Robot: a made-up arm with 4 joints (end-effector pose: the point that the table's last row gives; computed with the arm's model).
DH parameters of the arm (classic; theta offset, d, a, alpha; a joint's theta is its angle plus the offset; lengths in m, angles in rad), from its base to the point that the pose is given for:
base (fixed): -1.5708 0.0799 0 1.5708
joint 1: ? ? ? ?
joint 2: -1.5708 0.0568 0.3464 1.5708
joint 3: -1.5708 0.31 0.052 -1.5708
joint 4: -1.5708 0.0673 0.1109 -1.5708
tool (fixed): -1.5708 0.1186 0 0
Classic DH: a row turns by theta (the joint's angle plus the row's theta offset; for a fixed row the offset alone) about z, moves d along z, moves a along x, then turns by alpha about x.
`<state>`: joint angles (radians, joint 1 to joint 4).
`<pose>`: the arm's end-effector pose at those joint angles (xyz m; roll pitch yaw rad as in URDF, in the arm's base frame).
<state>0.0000 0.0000 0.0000 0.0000</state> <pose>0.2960 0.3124 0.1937 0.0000 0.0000 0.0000</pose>
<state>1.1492 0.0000 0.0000 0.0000</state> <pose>0.2960 0.2317 -0.1586 -1.1492 0.0000 0.0000</pose>
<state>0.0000 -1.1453 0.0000 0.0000</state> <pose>-0.3303 0.4420 0.1937 0.0000 0.0000 1.1453</pose>
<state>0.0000 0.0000 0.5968 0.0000</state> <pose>0.3802 0.3124 0.1264 0.0000 0.5968 0.0000</pose>
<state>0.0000 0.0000 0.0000 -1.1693</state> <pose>0.2960 0.3540 0.0194 -1.1693 0.0000 0.0000</pose>
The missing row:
joint 1: 0 0.1177 0.1085 1.5708
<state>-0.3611 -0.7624 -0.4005 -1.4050</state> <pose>-0.1192 0.4962 0.1974 -1.0832 -0.6304 0.6017</pose>
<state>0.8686 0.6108 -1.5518 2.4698</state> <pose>0.2297 -0.1010 0.2163 0.3016 -0.7130 1.5502</pose>
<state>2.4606 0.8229 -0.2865 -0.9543</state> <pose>0.5012 0.0591 0.1393 2.6420 -0.2251 0.8376</pose>
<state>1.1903 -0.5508 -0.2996 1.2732</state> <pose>0.0639 0.2377 -0.1179 0.2644 0.3626 0.5140</pose>
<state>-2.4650 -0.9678 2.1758 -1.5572</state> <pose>-0.3239 -0.2234 0.3613 -1.1687 -0.3554 1.9220</pose>
